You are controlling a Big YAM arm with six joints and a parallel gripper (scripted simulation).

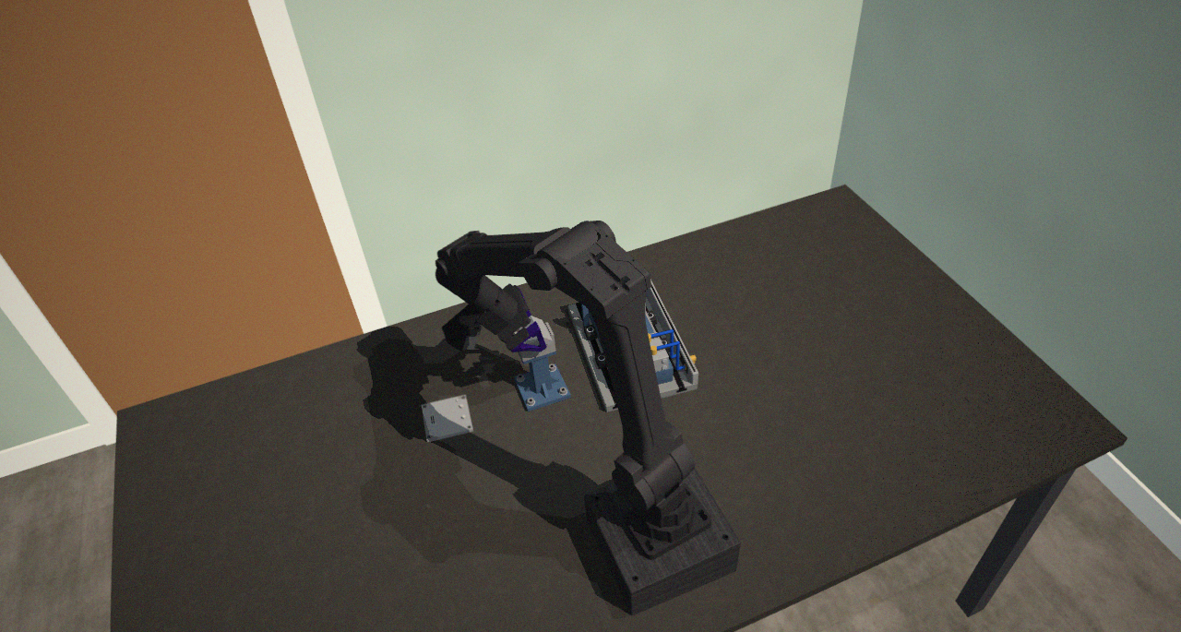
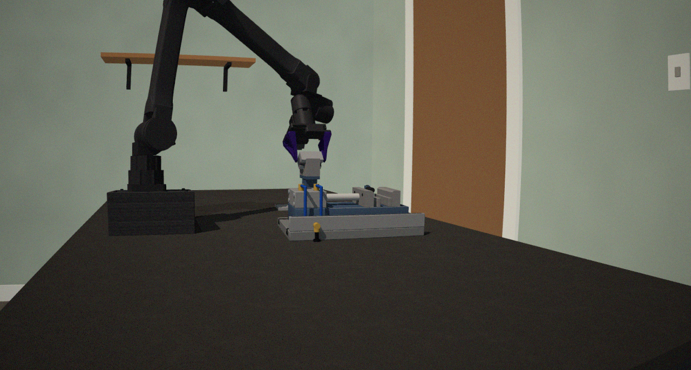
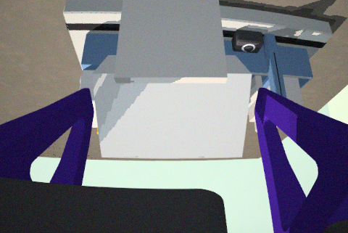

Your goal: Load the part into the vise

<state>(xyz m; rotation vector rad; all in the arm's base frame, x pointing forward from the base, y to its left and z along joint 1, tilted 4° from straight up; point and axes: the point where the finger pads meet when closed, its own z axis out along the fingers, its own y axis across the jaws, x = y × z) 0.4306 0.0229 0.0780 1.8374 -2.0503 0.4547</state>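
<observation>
The part lies 1 cm to the right of my hand and 1 cm below it. From my hand the other things lie so: grey infeed plate (2 cm ahead, 20 cm to the left, 16 cm below).
</observation>
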